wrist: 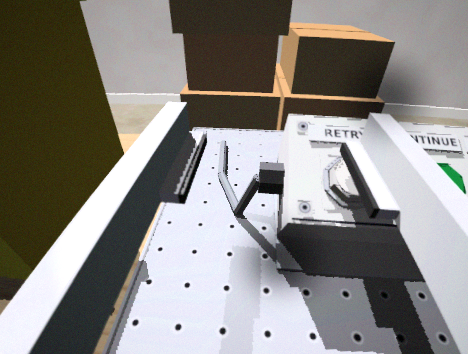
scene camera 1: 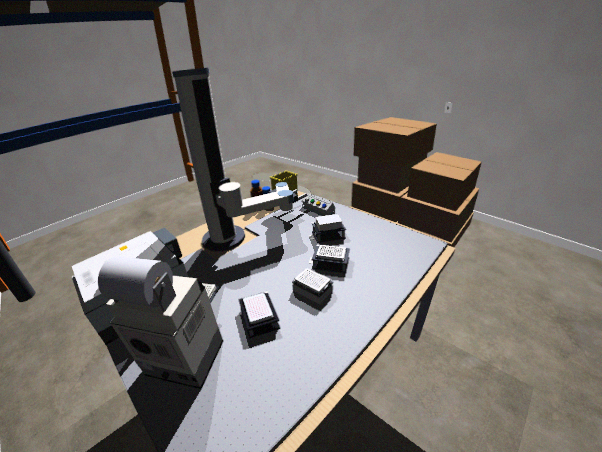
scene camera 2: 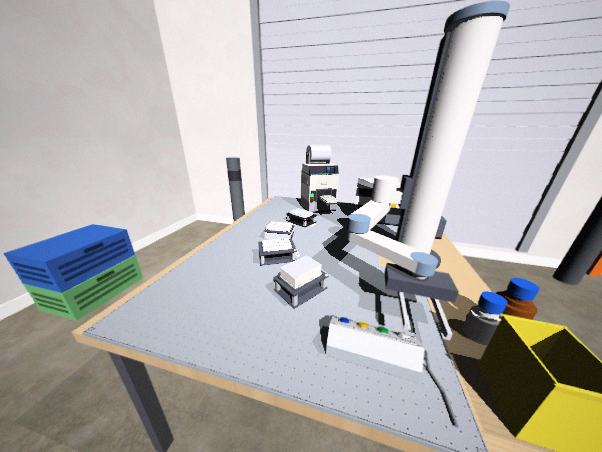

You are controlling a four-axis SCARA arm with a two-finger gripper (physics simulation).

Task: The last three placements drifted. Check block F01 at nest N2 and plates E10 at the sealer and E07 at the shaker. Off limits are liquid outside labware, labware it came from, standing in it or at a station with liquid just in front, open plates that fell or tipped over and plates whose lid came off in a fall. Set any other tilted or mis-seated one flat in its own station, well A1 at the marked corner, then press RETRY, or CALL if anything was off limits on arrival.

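Places are measured from the arm's base along level axes (x ahead, y left, z up), in metres.
Pixels of known places: gripper, between the fingertips: (wrist: 274, 126) (scene camera 1: 301, 192) (scene camera 2: 427, 331); arm's base, origin of its link: (scene camera 1: 223, 238).
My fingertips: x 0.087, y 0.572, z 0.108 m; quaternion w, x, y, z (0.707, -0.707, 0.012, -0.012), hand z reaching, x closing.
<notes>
Ahead of a thing's pixels: the offset from my fingertips to its top centre. "*": to the spot under its first point.
My gripper (scene camera 1: 300, 197) (scene camera 2: 427, 334) (wrist: 274, 126) is shut and empty; its fingers stand apart at the white RETRY end of the button panel {0.122 m ahead, 0.020 m left, 0.011 m down} (scene camera 1: 326, 208) (scene camera 2: 375, 347) (wrist: 308, 165). In the wrist view the right finger partly covers the RETRY button {0.047 m ahead, 0.001 m left, 0.020 m down} (wrist: 341, 177). A pale block {0.364 m ahead, 0.169 m right, 0.007 m up} (scene camera 1: 328, 222) (scene camera 2: 300, 271) sits on the dark stand nearest the panel. A plate {0.382 m ahead, 0.958 m right, 0.037 m up} (scene camera 1: 209, 288) (scene camera 2: 328, 199) is at the sealer {0.484 m ahead, 1.110 m right, 0.361 m up} (scene camera 1: 167, 325) (scene camera 2: 320, 176). Other plates are a white one {0.591 m ahead, 0.557 m right, 0.026 m down} (scene camera 1: 312, 280) (scene camera 2: 279, 228) on a solid base, another {0.531 m ahead, 0.357 m right, 0.024 m down} (scene camera 1: 332, 251) (scene camera 2: 278, 244) on a stand and a pinkish one {0.535 m ahead, 0.808 m right, 0.027 m down} (scene camera 1: 258, 307). Station labels and small tilts are unreadable.
A yellow bin {0.207 m back, 0.038 m left, 0.062 m up} (scene camera 1: 284, 180) (scene camera 2: 560, 415) and blue-capped bottles (scene camera 2: 484, 317) (scene camera 2: 521, 300) stand beside the panel. The arm column (scene camera 1: 202, 160) (scene camera 2: 445, 145) rises at the table's side. A cable {* 0.032 m back, 0.078 m left, 0.089 m down} (scene camera 2: 442, 392) leaves the panel. Cardboard boxes (scene camera 1: 395, 150) (wrist: 340, 65) stand beyond the table.
</notes>
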